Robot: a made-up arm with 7 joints. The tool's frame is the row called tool.
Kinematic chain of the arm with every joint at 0, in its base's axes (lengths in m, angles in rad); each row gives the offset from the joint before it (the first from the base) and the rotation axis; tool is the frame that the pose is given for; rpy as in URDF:
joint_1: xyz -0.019 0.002 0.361 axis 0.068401 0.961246 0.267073
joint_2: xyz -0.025 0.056 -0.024 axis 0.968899 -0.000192 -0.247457
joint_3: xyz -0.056 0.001 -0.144 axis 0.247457 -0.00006 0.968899
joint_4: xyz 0.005 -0.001 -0.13 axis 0.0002 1 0.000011
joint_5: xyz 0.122 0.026 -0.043 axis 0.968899 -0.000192 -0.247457
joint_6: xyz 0.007 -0.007 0.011 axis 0.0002 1 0.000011
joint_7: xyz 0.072 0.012 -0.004 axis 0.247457 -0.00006 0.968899
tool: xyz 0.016 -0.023 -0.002 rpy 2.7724 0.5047 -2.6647
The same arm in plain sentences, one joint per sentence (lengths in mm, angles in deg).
The arm has seven revolute joints in a row. What follows holds with every joint at zero, and every direction is one of the base frame's. Joint 1 is mounted 19 mm along -x and 2 mm along +y and 361 mm along +z from the base frame's origin and turns about the direction (0.068403, 0.961235, 0.26711). Joint 2 is mounted 25 mm along -x and 56 mm along +y and 24 mm along -z from joint 1 and turns about the direction (0.968889, -0.0002, -0.247497). Joint 3 is mounted 56 mm along -x and 1 mm along +y and 144 mm along -z from joint 2 and turns about the direction (0.247497, -0.0001, 0.968889). Joint 4 is mounted 5 mm along +x and 1 mm along -y and 130 mm along -z from joint 3 and turns about the direction (0.0002, 1, 0). Joint 5 is mounted 122 mm along +x and 26 mm along +y and 43 mm along -z from joint 4 and turns about the direction (0.968889, -0.0002, -0.247497). Joint 6 is mounted 7 mm along +x and 7 mm along -y and 11 mm along +z from joint 5 and turns about the direction (0.0002, 1, 0). Joint 7 is mounted 72 mm along +x and 12 mm along +y and 4 mm along -z from joint 6 and turns about the direction (0.247497, -0.0001, 0.968889). The tool frame, which is the frame that the pose is given for, is mounted 16 mm along +x and 23 mm along -y and 2 mm along -z from joint 7; its axes are the base frame's turned by roll 158.85, pitch 28.92 and yaw -152.68 deg (as in URDF: about the fixed x, then y, then z).
